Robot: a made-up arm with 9 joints. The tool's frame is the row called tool.
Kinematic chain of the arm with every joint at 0, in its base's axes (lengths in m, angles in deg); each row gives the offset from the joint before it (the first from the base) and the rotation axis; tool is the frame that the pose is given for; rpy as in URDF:
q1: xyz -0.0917 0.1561 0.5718 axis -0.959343 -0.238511 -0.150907
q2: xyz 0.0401 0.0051 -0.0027 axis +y
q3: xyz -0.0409 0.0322 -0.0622 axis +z
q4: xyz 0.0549 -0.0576 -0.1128 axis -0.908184 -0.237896 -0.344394
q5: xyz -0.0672 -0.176 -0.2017 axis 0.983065 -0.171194 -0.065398
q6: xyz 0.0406 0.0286 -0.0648 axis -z
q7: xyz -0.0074 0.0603 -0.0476 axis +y
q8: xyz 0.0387 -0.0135 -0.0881 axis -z
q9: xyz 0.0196 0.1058 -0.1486 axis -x
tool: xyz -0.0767 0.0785 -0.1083 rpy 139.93 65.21 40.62
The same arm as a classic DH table. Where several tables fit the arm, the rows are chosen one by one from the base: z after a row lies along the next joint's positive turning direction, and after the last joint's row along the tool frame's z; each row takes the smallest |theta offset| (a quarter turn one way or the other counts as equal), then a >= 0, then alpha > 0; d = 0 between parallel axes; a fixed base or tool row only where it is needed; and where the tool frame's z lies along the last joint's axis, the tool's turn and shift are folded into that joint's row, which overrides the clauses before.
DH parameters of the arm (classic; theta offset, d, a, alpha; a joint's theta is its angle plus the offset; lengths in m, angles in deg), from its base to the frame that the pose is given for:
base (fixed): -76.04 0.5796 -0.1736 98.68
q1: -87.85 0.0116 0.0089 103.80
q2: -81.06 0.0277 -0.0409 90.00
q3: -75.32 -0.1891 0.0696 110.14
q4: 47.96 0.4512 -0.0100 146.05
q5: 44.32 0.4208 -0.0351 -86.25
q6: 80.12 0.1101 0.0074 -90.00
q7: 0.00 0.0468 -0.0387 90.00
q8: 90.00 0.2367 0.1058 90.00
q9: 71.17 0.0614 0.1278 -83.79
tool (fixed): 18.67 -0.0396 0.0000 0.00

